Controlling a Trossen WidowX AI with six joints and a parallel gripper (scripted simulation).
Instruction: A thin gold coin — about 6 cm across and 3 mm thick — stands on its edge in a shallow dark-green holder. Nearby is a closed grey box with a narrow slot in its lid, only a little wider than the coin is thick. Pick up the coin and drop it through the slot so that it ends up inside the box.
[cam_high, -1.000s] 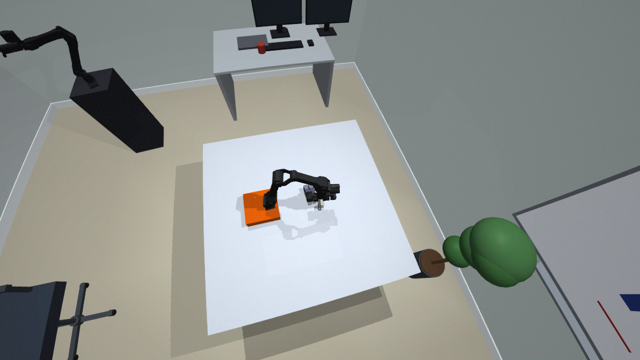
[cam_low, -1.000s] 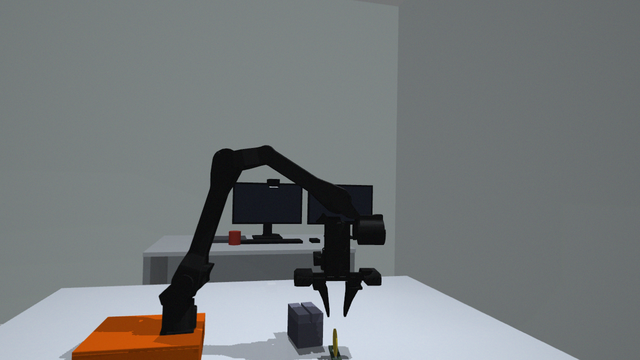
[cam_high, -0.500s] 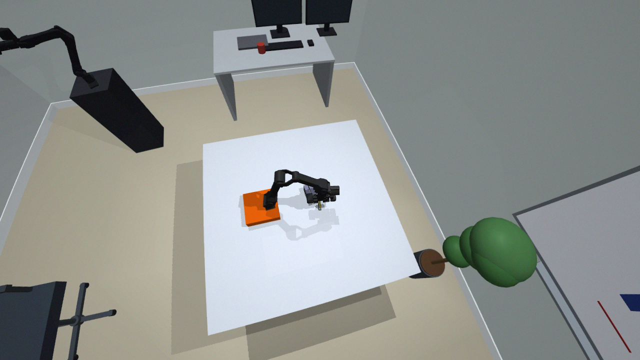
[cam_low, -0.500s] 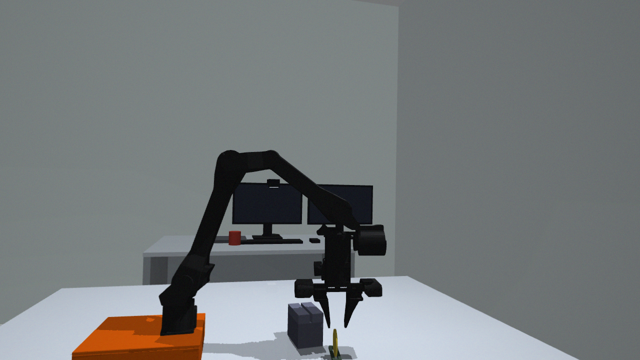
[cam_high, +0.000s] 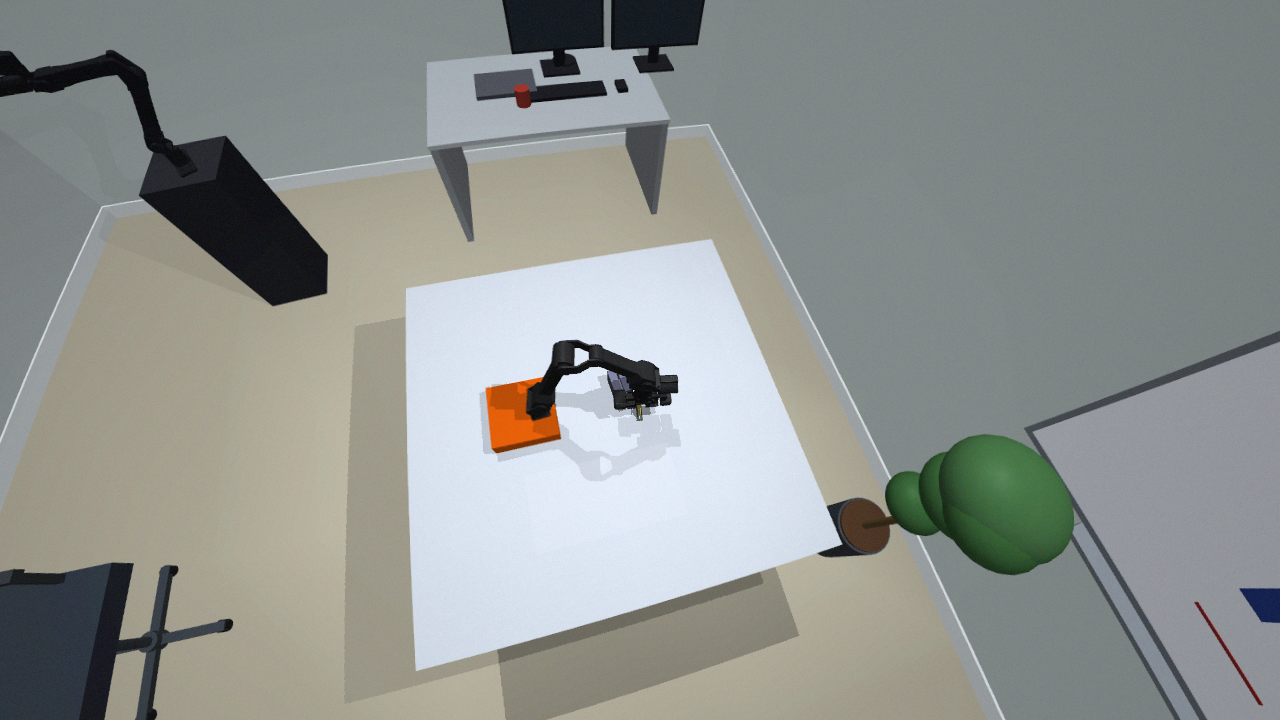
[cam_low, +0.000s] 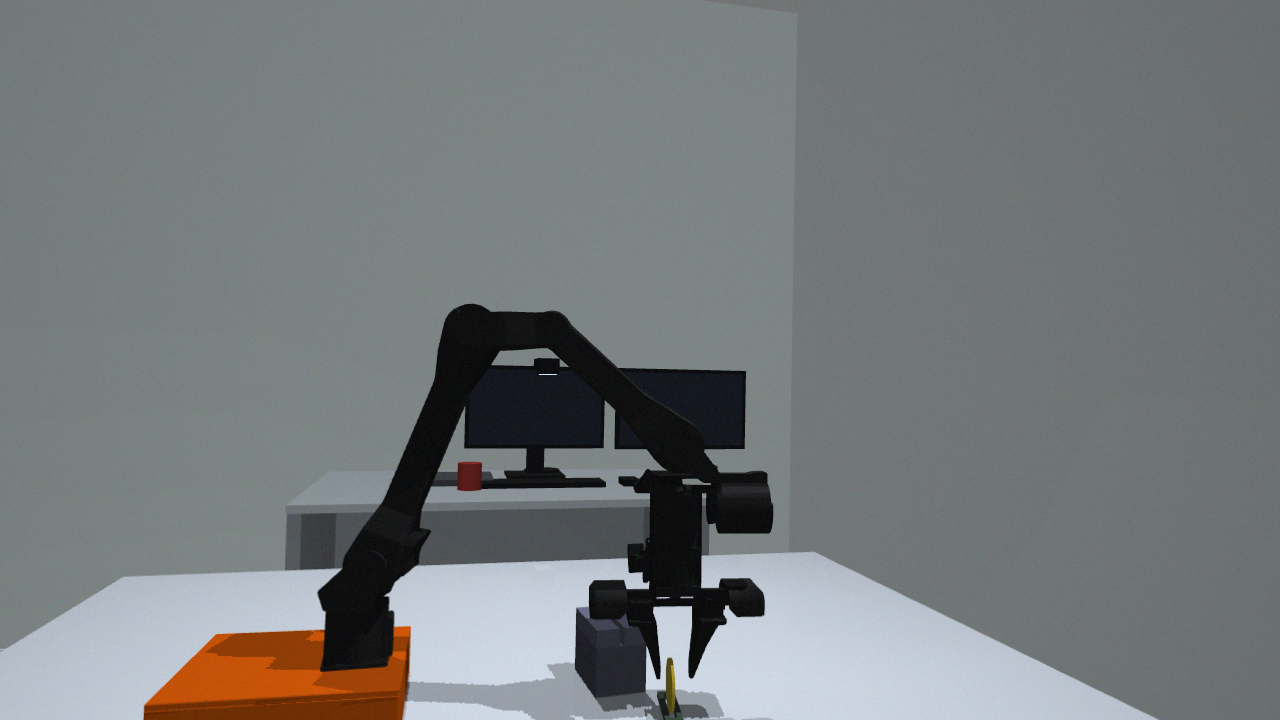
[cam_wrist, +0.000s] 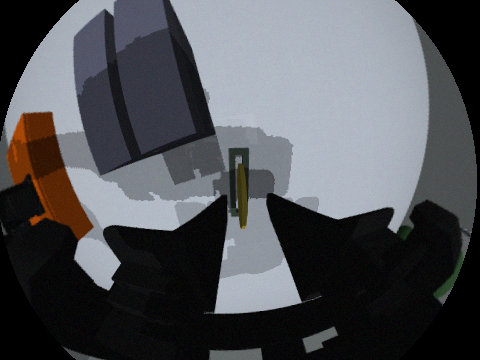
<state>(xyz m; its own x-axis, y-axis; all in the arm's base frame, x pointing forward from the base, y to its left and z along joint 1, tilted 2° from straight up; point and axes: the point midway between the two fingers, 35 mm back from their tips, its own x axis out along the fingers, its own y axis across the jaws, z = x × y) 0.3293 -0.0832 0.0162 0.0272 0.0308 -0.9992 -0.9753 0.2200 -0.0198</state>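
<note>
My gripper tip is 1 cm above the gold coin.
</note>
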